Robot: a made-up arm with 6 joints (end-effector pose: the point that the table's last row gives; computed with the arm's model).
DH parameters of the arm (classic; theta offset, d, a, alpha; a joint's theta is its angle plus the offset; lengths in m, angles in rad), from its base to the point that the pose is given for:
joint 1: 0 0.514 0 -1.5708
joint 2: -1.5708 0 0.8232 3.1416
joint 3: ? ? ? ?
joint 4: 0 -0.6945 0 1.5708
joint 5: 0 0.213 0 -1.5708
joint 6: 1.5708 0 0 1.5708
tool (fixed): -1.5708 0 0 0
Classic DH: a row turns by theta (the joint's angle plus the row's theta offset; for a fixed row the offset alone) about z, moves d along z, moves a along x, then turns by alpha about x.
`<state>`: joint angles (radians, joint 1 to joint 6).
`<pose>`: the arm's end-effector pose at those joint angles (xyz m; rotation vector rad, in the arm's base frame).
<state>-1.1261 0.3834 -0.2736 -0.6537 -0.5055 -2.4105</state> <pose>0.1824 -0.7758 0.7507 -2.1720 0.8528 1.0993</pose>
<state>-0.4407 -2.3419 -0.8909 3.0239 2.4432 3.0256</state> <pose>-0.3911 0.4183 0.6328 0.2789 0.9638 -0.3469</pose>
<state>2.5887 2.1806 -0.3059 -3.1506 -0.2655 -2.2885</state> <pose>-0.2185 -0.1155 -0.3821 2.2864 -0.1287 -1.3380</pose>
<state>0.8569 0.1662 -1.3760 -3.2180 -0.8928 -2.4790</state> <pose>-0.0477 0.2693 0.6321 -0.8590 0.3489 0.9418</pose>
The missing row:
joint 3: 0 0 0 -1.5708
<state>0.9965 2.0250 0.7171 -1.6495 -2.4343 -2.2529</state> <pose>0.3745 0.6095 -0.5730 0.5830 -1.5317 1.7335</pose>
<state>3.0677 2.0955 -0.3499 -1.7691 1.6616 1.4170</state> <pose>-0.0486 -0.0385 -0.1835 -1.6760 -1.6161 0.5065</pose>
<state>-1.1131 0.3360 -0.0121 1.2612 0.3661 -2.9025</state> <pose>0.3808 -0.9199 1.2450 1.7236 -0.5077 -0.7379</pose>
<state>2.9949 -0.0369 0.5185 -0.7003 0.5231 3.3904</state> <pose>-0.6015 0.2535 1.5862 -0.2809 -2.0259 0.4957</pose>
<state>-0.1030 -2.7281 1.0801 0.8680 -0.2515 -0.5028</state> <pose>-0.7861 -0.0572 -0.7970 -0.2324 2.6330 0.3633</pose>
